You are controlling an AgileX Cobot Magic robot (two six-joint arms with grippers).
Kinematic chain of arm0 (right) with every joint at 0, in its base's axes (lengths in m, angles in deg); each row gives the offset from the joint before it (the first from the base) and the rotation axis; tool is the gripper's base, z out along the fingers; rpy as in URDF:
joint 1: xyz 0 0 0.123 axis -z
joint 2: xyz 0 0 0 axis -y
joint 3: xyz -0.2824 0 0.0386 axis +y
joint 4: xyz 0.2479 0 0.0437 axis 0.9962 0 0.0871
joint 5: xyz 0 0 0 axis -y
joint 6: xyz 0.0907 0 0.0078 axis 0.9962 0 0.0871
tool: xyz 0 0 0 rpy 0 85 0
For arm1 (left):
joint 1: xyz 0 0 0.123 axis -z
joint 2: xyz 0 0 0 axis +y
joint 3: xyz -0.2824 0 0.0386 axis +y
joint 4: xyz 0.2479 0 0.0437 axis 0.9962 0 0.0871
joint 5: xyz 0 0 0 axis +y
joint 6: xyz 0.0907 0 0.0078 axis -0.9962 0 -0.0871
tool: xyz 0 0 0 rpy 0 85 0
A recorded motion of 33 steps. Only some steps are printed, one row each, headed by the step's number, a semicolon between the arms.
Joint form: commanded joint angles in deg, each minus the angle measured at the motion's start. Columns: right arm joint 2, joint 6, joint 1, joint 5, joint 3, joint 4; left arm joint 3, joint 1, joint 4, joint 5, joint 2, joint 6.
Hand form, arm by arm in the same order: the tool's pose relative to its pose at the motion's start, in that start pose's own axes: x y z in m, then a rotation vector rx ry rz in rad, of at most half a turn. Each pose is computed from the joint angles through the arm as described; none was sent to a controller.
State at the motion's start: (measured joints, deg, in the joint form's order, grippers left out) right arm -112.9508 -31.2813 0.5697 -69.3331 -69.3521 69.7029; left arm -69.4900 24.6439 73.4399 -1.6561 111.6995 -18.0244
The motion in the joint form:
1: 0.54 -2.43 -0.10 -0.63 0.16 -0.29; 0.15 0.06 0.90 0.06 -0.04 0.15
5: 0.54 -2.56 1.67 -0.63 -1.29 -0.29; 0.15 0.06 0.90 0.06 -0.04 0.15
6: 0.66 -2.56 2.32 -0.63 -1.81 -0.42; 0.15 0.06 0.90 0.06 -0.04 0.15
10: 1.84 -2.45 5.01 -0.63 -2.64 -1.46; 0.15 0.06 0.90 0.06 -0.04 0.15
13: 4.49 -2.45 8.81 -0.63 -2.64 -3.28; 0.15 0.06 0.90 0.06 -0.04 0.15
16: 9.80 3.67 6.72 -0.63 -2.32 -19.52; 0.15 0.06 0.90 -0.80 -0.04 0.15
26: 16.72 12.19 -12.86 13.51 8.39 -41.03; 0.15 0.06 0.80 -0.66 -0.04 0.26
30: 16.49 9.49 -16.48 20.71 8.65 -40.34; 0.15 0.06 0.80 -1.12 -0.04 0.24
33: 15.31 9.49 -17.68 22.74 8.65 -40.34; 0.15 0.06 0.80 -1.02 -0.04 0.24
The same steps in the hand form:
1: 0.0025 0.0028 -0.0009 -0.0025 0.0102 -0.0508; -0.0004 -0.0007 -0.0001 0.0027 0.0000 0.0137
5: -0.0053 0.0029 -0.0129 -0.0048 -0.0289 -0.0607; -0.0004 -0.0007 -0.0001 0.0027 0.0000 0.0137
6: -0.0077 0.0034 -0.0177 -0.0037 -0.0430 -0.0660; -0.0004 -0.0007 -0.0001 0.0027 0.0000 0.0137
10: -0.0117 0.0037 -0.0378 0.0096 -0.0920 -0.0782; -0.0004 -0.0007 -0.0001 0.0027 0.0000 0.0137
13: -0.0105 0.0047 -0.0669 0.0371 -0.1569 -0.0957; -0.0004 -0.0007 -0.0001 0.0027 0.0000 0.0137
16: 0.0132 0.0158 -0.0720 0.2736 -0.0535 -0.1576; -0.0017 -0.0003 -0.0002 -0.0019 -0.0144 0.0136
26: 0.0732 0.0262 0.0045 0.6444 0.1128 -0.3933; -0.0015 -0.0004 -0.0002 -0.0012 -0.0120 0.0100
30: 0.0713 0.0341 0.0218 0.6436 0.0534 -0.5138; -0.0022 -0.0002 -0.0002 -0.0036 -0.0197 0.0103
33: 0.0696 0.0319 0.0307 0.6491 0.0491 -0.5272; -0.0020 -0.0002 -0.0002 -0.0031 -0.0180 0.0103

